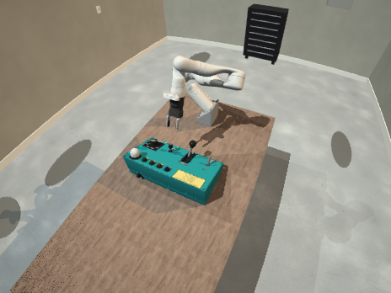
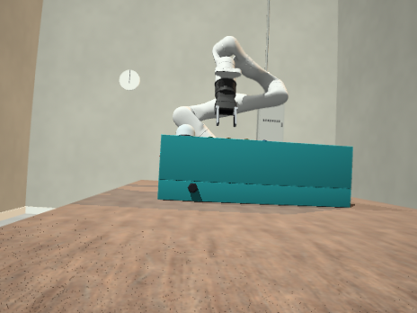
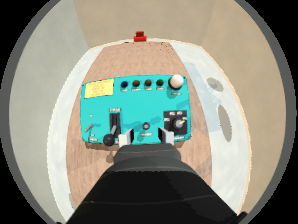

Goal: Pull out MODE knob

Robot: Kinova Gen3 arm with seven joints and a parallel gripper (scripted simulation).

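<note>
Right now my hand is 5 cm short of the mode knob and 13 cm above it. The rest, counted from my hand: teal console 9 cm ahead, 5 cm to the left, 16 cm below; then black-ball lever 3 cm ahead, 12 cm to the left, 13 cm below; then black rotary selector 6 cm ahead, 13 cm to the right, 14 cm below.
</note>
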